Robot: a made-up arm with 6 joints. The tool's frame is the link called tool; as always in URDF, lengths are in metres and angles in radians.
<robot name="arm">
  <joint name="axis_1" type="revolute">
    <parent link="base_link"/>
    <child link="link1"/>
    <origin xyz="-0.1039 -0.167 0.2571"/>
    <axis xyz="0 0 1"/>
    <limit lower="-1.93" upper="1.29" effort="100" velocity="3"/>
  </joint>
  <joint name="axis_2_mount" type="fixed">
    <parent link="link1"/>
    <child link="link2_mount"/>
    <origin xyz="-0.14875 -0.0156 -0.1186"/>
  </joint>
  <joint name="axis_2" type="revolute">
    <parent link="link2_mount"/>
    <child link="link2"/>
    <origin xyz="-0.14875 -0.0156 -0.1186"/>
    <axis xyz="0 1 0"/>
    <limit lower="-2.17" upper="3.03" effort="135" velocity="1.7"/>
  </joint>
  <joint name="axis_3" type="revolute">
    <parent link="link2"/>
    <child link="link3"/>
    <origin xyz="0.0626 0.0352 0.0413"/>
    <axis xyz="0 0 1"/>
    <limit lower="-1.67" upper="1.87" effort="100" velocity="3.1"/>
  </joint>
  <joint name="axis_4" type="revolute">
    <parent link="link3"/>
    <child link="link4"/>
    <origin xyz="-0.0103 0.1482 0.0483"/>
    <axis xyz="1 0 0"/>
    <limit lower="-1.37" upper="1.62" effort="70" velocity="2"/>
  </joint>
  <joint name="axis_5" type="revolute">
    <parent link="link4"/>
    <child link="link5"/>
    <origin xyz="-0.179 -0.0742 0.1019"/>
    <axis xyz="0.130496 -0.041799 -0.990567"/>
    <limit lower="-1.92" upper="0.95" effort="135" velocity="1.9"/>
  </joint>
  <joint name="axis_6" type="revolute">
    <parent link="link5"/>
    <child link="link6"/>
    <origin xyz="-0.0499 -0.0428 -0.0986"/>
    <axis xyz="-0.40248 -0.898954 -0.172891"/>
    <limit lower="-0.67" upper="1.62" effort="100" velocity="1.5"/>
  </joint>
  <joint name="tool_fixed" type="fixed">
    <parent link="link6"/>
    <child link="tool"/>
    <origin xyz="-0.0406 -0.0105 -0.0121" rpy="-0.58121 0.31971 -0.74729"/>
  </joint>
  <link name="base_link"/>
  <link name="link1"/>
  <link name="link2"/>
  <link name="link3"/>
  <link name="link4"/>
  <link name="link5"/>
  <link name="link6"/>
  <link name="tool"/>
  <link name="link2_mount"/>
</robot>
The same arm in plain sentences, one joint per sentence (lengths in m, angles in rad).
The arm has six revolute joints in a row. What follows holds with every joint at zero, and every direction is one of the base frame's.
The first joint is mounted 0.1039 m along -x and 0.1670 m along -y and 0.2571 m along +z from the base frame's origin and rotates about +z, from -1.9300 to 1.2900 rad.
The second joint is mounted 0.2975 m along -x and 0.0312 m along -y and 0.2372 m along -z from the first joint and rotates about +y, from -2.1700 to 3.0300 rad.
The third joint is mounted 0.0626 m along +x and 0.0352 m along +y and 0.0413 m along +z from the second joint and rotates about +z, from -1.6700 to 1.8700 rad.
The fourth joint is mounted 0.0103 m along -x and 0.1482 m along +y and 0.0483 m along +z from the third joint and rotates about +x, from -1.3700 to 1.6200 rad.
The fifth joint is mounted 0.1790 m along -x and 0.0742 m along -y and 0.1019 m along +z from the fourth joint and rotates about the direction (0.130496, -0.041799, -0.990567), from -1.9200 to 0.9500 rad.
The sixth joint is mounted 0.0499 m along -x and 0.0428 m along -y and 0.0986 m along -z from the fifth joint and rotates about the direction (-0.40248, -0.898954, -0.172891), from -0.6700 to 1.6200 rad.
The tool frame, which is the frame that the pose is given for, is mounted 0.0406 m along -x and 0.0105 m along -y and 0.0121 m along -z from the sixth joint; its axes are the base frame's turned by roll -0.5812, pitch 0.3197 and yaw -0.7473 rad (as in URDF: about the fixed x, then y, then z).

